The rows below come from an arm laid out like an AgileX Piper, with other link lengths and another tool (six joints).
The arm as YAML. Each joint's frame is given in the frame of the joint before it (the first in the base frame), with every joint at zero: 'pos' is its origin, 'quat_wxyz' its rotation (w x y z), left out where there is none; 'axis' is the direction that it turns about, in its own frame. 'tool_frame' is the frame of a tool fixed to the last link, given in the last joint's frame.
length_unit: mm
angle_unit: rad
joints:
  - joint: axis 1
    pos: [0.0, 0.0, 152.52]
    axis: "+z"
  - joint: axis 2
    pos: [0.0, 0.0, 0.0]
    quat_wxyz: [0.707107, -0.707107, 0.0, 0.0]
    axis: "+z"
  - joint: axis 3
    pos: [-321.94, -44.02, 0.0]
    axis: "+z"
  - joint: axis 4
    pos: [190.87, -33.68, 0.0]
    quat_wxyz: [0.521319, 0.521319, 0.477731, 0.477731]
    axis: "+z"
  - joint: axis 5
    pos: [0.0, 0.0, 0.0]
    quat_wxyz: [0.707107, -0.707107, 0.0, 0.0]
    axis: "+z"
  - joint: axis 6
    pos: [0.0, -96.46, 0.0]
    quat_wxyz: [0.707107, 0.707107, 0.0, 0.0]
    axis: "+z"
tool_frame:
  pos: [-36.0, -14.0, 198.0]
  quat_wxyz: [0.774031, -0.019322, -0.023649, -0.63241]
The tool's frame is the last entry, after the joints.
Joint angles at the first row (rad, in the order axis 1, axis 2, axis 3, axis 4, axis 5, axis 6):
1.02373, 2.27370, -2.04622, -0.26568, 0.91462, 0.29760
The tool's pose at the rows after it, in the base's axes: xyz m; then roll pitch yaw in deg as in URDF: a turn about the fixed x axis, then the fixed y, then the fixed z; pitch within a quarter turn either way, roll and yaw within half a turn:
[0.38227 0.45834 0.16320 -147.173 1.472 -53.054]
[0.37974 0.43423 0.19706 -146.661 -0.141 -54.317]
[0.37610 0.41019 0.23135 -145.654 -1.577 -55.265]
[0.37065 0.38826 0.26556 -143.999 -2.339 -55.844]
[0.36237 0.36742 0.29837 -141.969 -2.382 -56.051]
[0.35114 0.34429 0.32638 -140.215 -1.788 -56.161]
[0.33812 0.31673 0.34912 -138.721 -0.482 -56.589]
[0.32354 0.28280 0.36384 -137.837 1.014 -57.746]
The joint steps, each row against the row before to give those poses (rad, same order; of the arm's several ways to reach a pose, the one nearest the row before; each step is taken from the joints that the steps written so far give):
-0.00001, -0.07016, -0.00152, -0.02058, 0.08033, 0.00036
0.00001, -0.07616, -0.00148, -0.02780, 0.08330, -0.00194
0.00000, -0.07796, 0.00104, -0.02647, 0.07176, -0.00969
-0.00001, -0.08128, 0.00916, -0.01995, 0.05024, -0.01284
-0.00047, -0.08758, 0.02276, -0.01064, 0.03030, -0.01383
-0.00553, -0.09553, 0.04210, 0.00235, 0.01791, -0.01346
-0.01574, -0.10607, 0.06389, 0.01495, 0.00655, -0.00873
-0.02492, -0.11488, 0.08684, 0.01815, 0.00363, 0.00014

